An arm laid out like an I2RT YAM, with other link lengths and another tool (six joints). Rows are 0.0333 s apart.
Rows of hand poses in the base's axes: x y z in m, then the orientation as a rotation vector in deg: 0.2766 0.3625 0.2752 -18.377 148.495 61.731; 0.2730 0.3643 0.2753 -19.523 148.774 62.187; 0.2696 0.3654 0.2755 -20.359 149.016 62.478; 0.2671 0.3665 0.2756 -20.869 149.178 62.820; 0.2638 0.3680 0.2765 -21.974 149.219 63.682; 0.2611 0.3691 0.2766 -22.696 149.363 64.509; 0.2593 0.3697 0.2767 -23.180 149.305 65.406; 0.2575 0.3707 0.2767 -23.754 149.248 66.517; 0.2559 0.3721 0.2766 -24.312 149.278 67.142; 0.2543 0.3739 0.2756 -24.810 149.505 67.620; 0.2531 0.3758 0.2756 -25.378 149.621 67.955; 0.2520 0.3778 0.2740 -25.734 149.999 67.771; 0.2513 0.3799 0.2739 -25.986 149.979 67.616
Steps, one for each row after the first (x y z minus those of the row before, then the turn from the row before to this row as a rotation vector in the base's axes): -0.0036 0.0018 0.0001 0.032 0.226 0.944; -0.0034 0.0011 0.0002 -0.016 0.186 0.686; -0.0025 0.0011 0.0001 0.081 0.194 0.460; -0.0033 0.0015 0.0009 0.358 0.212 0.954; -0.0027 0.0011 0.0001 0.340 0.352 0.712; -0.0018 0.0006 0.0001 0.481 0.253 0.522; -0.0018 0.0010 0.0000 0.589 0.337 0.634; -0.0016 0.0014 -0.0001 0.280 0.208 0.529; -0.0016 0.0018 -0.0010 0.124 0.320 0.499; -0.0012 0.0019 0.0000 0.081 0.156 0.486; -0.0011 0.0020 -0.0016 -0.291 0.177 0.283; -0.0007 0.0021 -0.0001 -0.103 -0.122 0.128
